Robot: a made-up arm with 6 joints. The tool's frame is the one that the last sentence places. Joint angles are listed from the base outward.
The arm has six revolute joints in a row. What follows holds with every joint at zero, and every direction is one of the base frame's. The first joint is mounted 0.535 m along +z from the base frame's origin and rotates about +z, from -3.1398 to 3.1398 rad. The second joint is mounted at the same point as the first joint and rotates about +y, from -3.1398 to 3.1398 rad. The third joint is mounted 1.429 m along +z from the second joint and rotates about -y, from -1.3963 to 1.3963 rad. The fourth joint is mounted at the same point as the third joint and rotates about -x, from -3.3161 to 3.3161 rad. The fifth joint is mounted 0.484 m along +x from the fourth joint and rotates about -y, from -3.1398 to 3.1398 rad. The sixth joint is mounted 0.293 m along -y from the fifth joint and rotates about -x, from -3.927 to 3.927 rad. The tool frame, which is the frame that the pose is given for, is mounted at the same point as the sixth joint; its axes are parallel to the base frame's.
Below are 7 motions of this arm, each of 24 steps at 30 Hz.
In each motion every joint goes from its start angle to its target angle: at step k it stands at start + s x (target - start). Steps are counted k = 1, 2, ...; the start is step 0. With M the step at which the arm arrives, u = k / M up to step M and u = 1 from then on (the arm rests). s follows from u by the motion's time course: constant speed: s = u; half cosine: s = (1 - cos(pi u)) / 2; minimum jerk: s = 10 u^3 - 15 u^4 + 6 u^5.
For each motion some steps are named. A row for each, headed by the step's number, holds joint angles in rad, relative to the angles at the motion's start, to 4 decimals.
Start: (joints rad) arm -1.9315 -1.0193 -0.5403 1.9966 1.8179 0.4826
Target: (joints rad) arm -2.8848 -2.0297 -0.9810 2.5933 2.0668 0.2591
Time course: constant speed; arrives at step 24
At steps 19, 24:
19: -0.7547 -0.7999 -0.3489 0.4724 0.1970 -0.1769
24: -0.9533 -1.0104 -0.4407 0.5967 0.2489 -0.2235

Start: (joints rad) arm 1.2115 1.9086 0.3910 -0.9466 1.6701 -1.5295
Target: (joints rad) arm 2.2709 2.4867 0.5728 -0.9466 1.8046 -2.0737
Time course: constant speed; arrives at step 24
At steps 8, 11, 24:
8: 0.3531 0.1927 0.0606 0.0000 0.0448 -0.1814
11: 0.4856 0.2650 0.0833 0.0000 0.0616 -0.2494
24: 1.0594 0.5781 0.1818 0.0000 0.1345 -0.5442

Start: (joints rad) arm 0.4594 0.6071 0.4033 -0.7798 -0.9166 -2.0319
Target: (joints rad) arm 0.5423 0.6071 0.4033 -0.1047 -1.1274 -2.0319
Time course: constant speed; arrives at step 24
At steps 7, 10, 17, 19, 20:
7: 0.0242 0.0000 0.0000 0.1969 -0.0615 0.0000
10: 0.0345 0.0000 0.0000 0.2813 -0.0878 0.0000
17: 0.0587 0.0000 0.0000 0.4782 -0.1493 0.0000
19: 0.0656 0.0000 0.0000 0.5345 -0.1669 0.0000
20: 0.0691 0.0000 0.0000 0.5626 -0.1757 0.0000

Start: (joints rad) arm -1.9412 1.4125 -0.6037 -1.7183 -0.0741 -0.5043
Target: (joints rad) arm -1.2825 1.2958 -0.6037 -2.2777 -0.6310 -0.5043
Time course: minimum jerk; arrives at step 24
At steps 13, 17, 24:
13: 0.3806 -0.0674 0.0000 -0.3232 -0.3218 0.0000
17: 0.5584 -0.0989 0.0000 -0.4742 -0.4721 0.0000
24: 0.6587 -0.1167 0.0000 -0.5594 -0.5569 0.0000

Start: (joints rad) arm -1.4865 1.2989 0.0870 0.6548 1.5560 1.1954
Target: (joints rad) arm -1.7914 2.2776 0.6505 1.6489 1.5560 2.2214
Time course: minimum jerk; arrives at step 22
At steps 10, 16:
10: -0.1266 0.4064 0.2340 0.4128 0.0000 0.4260
16: -0.2656 0.8525 0.4909 0.8659 0.0000 0.8937

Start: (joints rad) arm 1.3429 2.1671 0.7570 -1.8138 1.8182 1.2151
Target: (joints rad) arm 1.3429 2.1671 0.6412 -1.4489 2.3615 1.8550
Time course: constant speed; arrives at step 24
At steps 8, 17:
8: 0.0000 0.0000 -0.0386 0.1216 0.1811 0.2133
17: 0.0000 0.0000 -0.0820 0.2585 0.3848 0.4533

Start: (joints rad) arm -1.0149 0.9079 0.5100 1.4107 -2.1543 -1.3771
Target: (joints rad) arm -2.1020 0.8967 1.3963 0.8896 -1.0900 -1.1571
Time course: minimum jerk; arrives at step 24
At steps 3, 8, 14, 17, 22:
3: -0.0175 -0.0002 0.0142 -0.0084 0.0171 0.0035
8: -0.2282 -0.0024 0.1860 -0.1094 0.2234 0.0462
14: -0.7103 -0.0073 0.5791 -0.3405 0.6954 0.1437
17: -0.9216 -0.0095 0.7514 -0.4418 0.9023 0.1865
22: -1.0816 -0.0111 0.8818 -0.5184 1.0589 0.2189

